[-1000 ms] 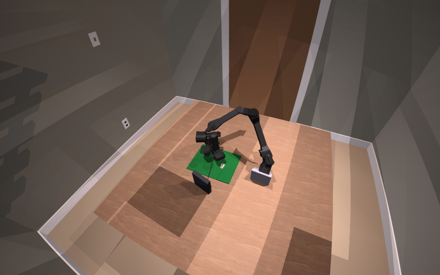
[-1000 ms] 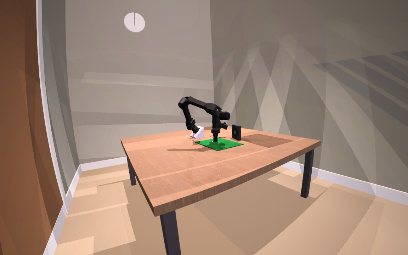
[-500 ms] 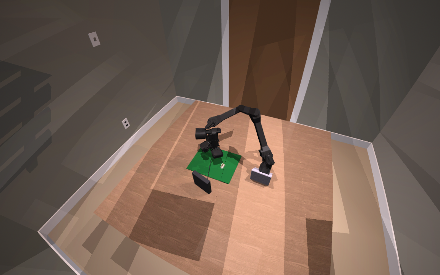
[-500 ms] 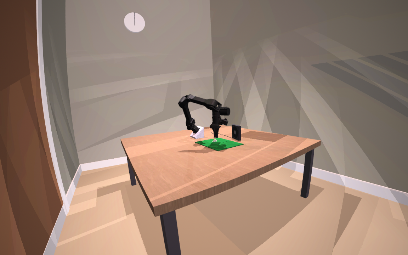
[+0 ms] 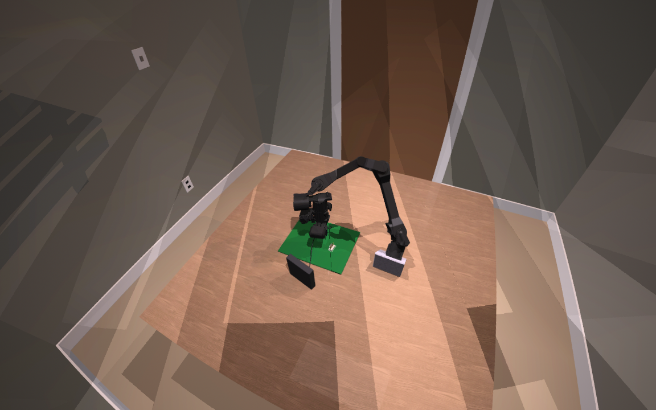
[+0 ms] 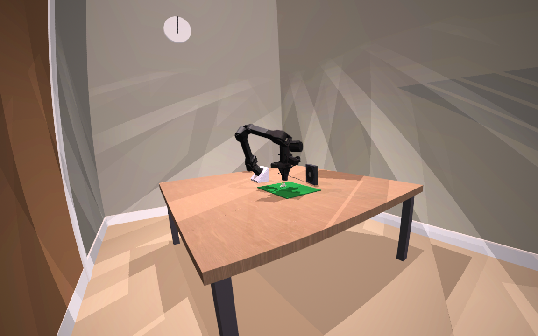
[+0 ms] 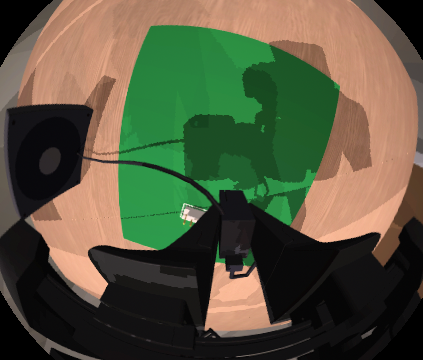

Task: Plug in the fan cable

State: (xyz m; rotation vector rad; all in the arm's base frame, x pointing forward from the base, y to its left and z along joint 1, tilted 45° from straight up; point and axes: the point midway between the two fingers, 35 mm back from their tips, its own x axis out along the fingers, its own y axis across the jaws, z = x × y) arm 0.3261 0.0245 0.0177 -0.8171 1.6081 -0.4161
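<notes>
My gripper tip is now 10 mm short of the green board, 10 mm to the right of it and 80 mm above it. The rest, counted from my gripper tip: black fan: 20 mm behind, 200 mm to the left; black plug: 10 mm behind, 10 mm above.
</notes>
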